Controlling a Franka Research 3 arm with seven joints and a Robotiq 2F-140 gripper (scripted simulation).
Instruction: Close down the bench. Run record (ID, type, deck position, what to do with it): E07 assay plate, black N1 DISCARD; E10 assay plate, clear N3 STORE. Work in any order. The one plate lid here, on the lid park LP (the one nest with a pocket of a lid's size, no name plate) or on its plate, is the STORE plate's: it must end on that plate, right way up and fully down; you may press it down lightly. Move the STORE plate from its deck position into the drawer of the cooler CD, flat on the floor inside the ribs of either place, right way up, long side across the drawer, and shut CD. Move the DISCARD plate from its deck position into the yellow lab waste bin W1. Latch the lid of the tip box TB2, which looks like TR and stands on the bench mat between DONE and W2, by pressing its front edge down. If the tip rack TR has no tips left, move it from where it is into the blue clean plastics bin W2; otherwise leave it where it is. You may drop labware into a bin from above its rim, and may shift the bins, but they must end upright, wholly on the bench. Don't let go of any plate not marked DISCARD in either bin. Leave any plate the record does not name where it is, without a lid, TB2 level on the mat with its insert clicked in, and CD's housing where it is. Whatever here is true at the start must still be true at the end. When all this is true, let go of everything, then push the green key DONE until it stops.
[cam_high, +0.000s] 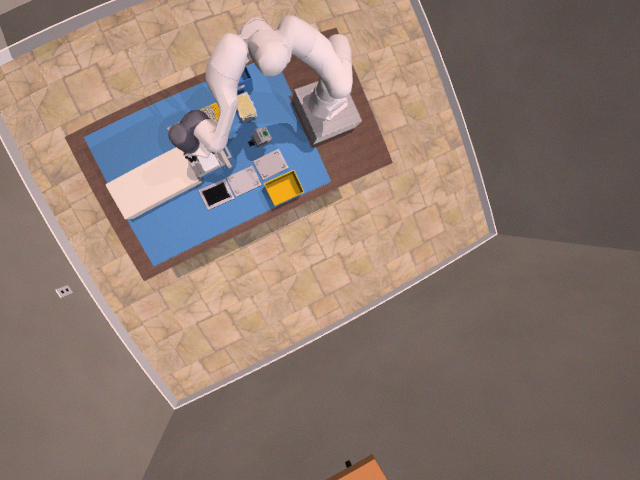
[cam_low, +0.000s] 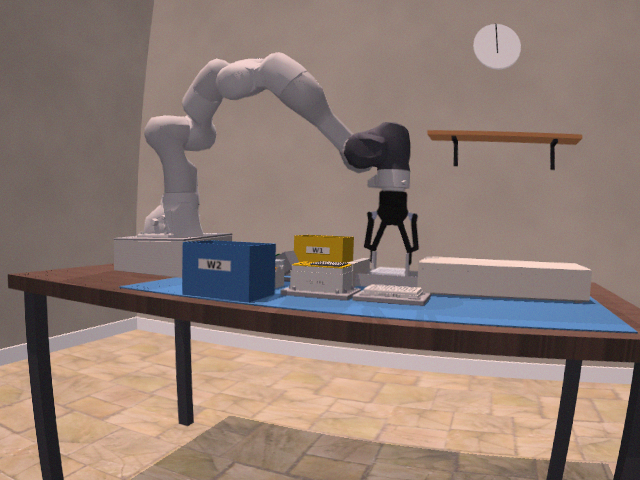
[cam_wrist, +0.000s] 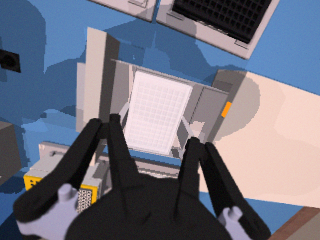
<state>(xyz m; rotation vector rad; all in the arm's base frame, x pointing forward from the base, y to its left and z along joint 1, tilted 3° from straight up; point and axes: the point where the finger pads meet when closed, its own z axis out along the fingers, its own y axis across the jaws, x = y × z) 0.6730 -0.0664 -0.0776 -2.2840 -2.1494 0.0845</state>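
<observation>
My hand is 10 mm above the white plate lid. The rest, counted from my hand: clear plate: 190 mm to the right, 40 mm below, 30 mm ahead; then drawer: 40 mm ahead, 30 mm below; then cooler CD: 170 mm ahead, 30 mm below, 10 mm to the right.
</observation>
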